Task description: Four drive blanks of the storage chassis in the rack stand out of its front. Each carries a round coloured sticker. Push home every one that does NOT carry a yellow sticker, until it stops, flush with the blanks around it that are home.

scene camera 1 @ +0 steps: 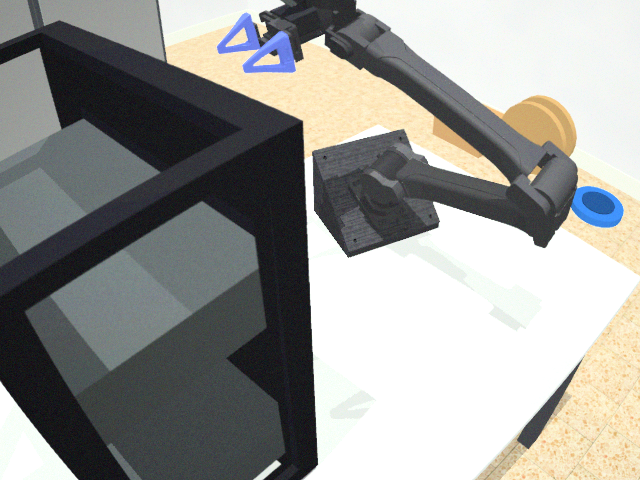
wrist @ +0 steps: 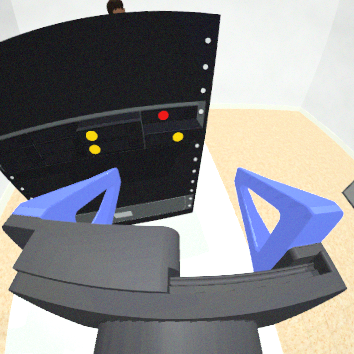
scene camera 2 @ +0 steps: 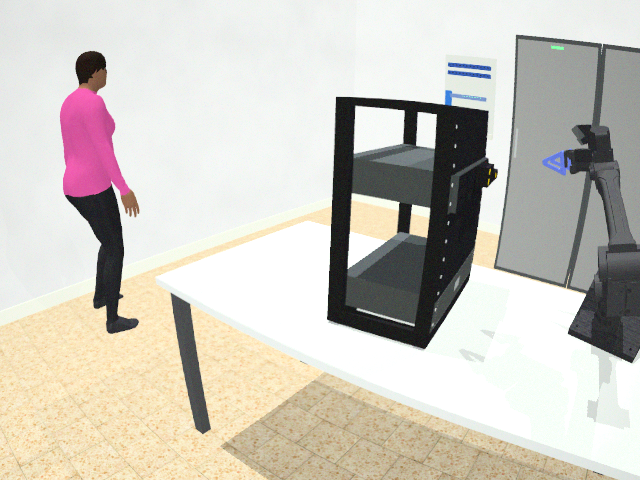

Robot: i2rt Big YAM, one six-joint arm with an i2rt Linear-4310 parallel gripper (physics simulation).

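Where they show: gripper, fingertip midpoint: (scene camera 1: 229,59) (wrist: 176,174) (scene camera 2: 546,161); arm's base at its link origin: (scene camera 1: 376,199).
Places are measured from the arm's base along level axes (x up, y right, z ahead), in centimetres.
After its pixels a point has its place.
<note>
The storage chassis (scene camera 2: 392,178) {z 58.9, x 33.8, y -40.8 cm} (wrist: 50,125) {z 46.3, x 37.1, y -21.5 cm} sits in the upper part of the black rack (scene camera 1: 305,310) {z 44.5, x 31.1, y -41.0 cm} (scene camera 2: 338,206) {z 70.5, x 25.3, y -46.3 cm}. In the wrist view, a blank with a red sticker (wrist: 163,115) {z 50.1, x 35.5, y -0.8 cm} is at the upper right; it looks set back, level with the chassis front. Below it a blank with a yellow sticker (wrist: 178,136) {z 47.1, x 32.8, y 1.9 cm} stands out. Further left are two blanks with yellow stickers (wrist: 91,136) {z 44.1, x 35.4, y -12.8 cm} (wrist: 95,149) {z 44.1, x 32.7, y -13.0 cm}, one above the other; the upper one shows its top face and stands out. My gripper (scene camera 1: 231,60) {z 30.3, x 40.7, y 0.9 cm} (scene camera 2: 549,163) {z 30.3, x 40.7, y 0.9 cm} (wrist: 176,174) {z 30.3, x 40.7, y 0.9 cm} is open and empty, in front of the rack and apart from it.
A second unit (scene camera 2: 382,297) {z 59.2, x 2.5, y -40.3 cm} sits at the rack's bottom. The rack stands on the white table (scene camera 1: 413,361) {z 17.8, x -7.8, y -33.5 cm} (scene camera 2: 248,279) {z 108.7, x -7.8, y -45.0 cm}, as does the arm's base (scene camera 1: 330,217) {z 9.4, x -3.1, y 3.8 cm}. A person in pink (scene camera 2: 87,139) stands behind the table. Grey cabinets (scene camera 2: 547,155) stand beyond the arm.
</note>
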